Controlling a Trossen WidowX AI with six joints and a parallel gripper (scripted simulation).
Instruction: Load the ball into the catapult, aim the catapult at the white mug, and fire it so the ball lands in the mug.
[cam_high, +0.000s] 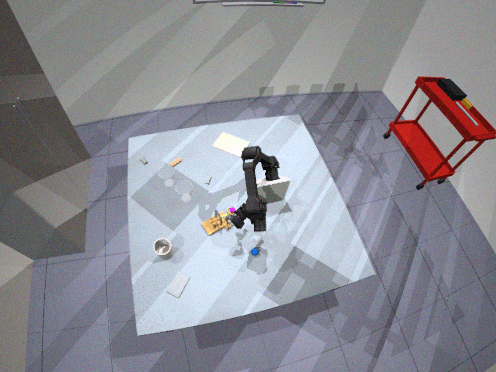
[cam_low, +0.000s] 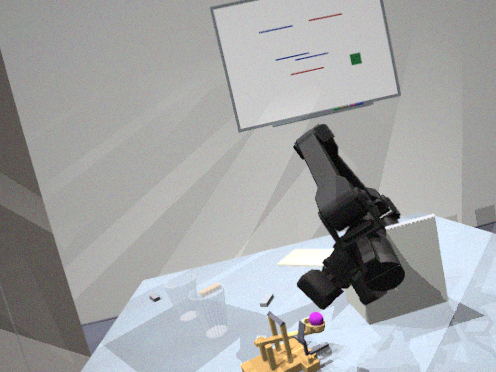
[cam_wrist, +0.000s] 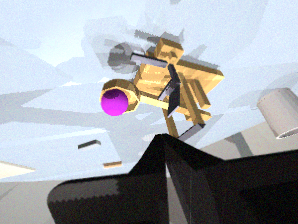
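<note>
Right now my gripper tip is 8 cm above the wooden catapult, 6 cm short of it and 3 cm to the left of it. From my gripper tip the other things lie so: white mug 41 cm ahead, 10 cm below, 7 cm to the left; then blue ball 20 cm to the left, 11 cm below, 5 cm behind; then grey flat plate 38 cm ahead, 25 cm to the left, 12 cm below.
</note>
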